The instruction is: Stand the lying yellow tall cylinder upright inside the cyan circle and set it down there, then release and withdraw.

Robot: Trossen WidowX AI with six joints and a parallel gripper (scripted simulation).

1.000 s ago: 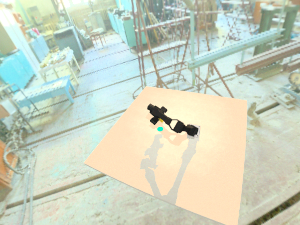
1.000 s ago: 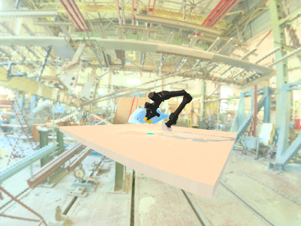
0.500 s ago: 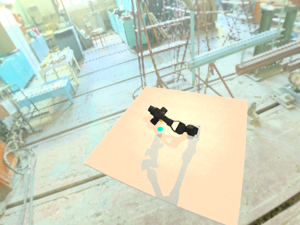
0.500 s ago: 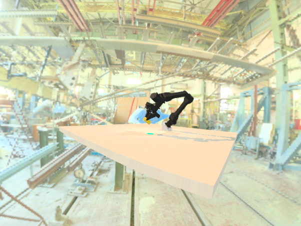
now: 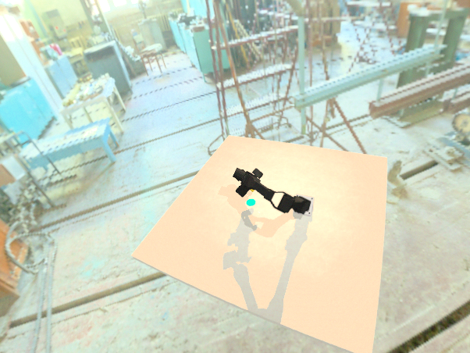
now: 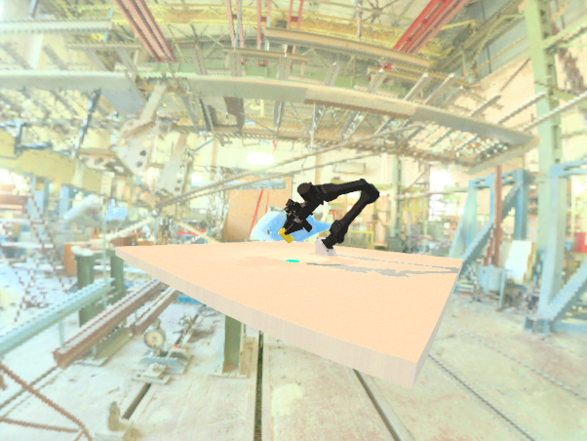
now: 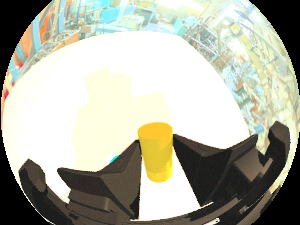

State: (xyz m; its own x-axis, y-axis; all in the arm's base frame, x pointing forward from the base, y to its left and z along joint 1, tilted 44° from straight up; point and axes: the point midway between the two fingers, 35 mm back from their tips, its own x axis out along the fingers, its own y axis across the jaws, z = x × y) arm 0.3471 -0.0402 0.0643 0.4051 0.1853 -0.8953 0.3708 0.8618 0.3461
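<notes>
The cyan circle lies 12 cm below my gripper tip, 4 cm to the left of it and 2 cm behind it. The rest, counted from my gripper tip: yellow tall cylinder: 2 cm behind, 1 cm below.
</notes>
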